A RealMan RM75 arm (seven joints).
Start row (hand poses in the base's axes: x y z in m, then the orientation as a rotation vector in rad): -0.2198 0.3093 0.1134 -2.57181 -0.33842 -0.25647
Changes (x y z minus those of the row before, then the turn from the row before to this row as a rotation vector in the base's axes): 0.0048 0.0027 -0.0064 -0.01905 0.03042 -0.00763; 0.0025 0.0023 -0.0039 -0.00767 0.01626 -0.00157; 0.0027 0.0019 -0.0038 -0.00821 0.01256 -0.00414; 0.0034 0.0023 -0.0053 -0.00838 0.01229 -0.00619; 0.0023 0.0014 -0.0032 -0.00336 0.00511 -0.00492; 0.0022 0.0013 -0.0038 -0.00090 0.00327 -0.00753; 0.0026 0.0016 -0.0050 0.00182 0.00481 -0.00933; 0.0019 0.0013 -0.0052 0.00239 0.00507 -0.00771; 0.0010 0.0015 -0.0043 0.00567 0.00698 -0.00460; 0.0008 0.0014 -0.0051 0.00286 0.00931 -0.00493; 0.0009 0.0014 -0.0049 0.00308 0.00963 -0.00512; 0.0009 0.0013 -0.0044 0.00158 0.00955 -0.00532; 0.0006 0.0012 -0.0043 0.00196 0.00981 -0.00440; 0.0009 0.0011 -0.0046 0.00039 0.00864 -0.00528; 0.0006 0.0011 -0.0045 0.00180 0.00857 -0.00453; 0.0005 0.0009 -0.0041 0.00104 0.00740 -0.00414
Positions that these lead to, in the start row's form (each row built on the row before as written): -0.2150 0.3120 0.1070 -2.59341 -0.32137 -0.21766; -0.2125 0.3143 0.1031 -2.60171 -0.31494 -0.19616; -0.2098 0.3162 0.0993 -2.61087 -0.30655 -0.18026; -0.2064 0.3185 0.0940 -2.62049 -0.29556 -0.16534; -0.2041 0.3199 0.0908 -2.62478 -0.28789 -0.15993; -0.2019 0.3212 0.0870 -2.62706 -0.27705 -0.15807; -0.1993 0.3228 0.0820 -2.62693 -0.26292 -0.15505; -0.1974 0.3241 0.0768 -2.62591 -0.25075 -0.15120; -0.1964 0.3256 0.0725 -2.62111 -0.24156 -0.14408; -0.1956 0.3270 0.0674 -2.61912 -0.23152 -0.13379; -0.1947 0.3284 0.0625 -2.61688 -0.22111 -0.12317; -0.1938 0.3297 0.0581 -2.61609 -0.21065 -0.11262; -0.1932 0.3309 0.0538 -2.61473 -0.20126 -0.10145; -0.1923 0.3320 0.0492 -2.61498 -0.19130 -0.09201; -0.1917 0.3331 0.0447 -2.61369 -0.18221 -0.08250; -0.1912 0.3340 0.0406 -2.61307 -0.17411 -0.07434
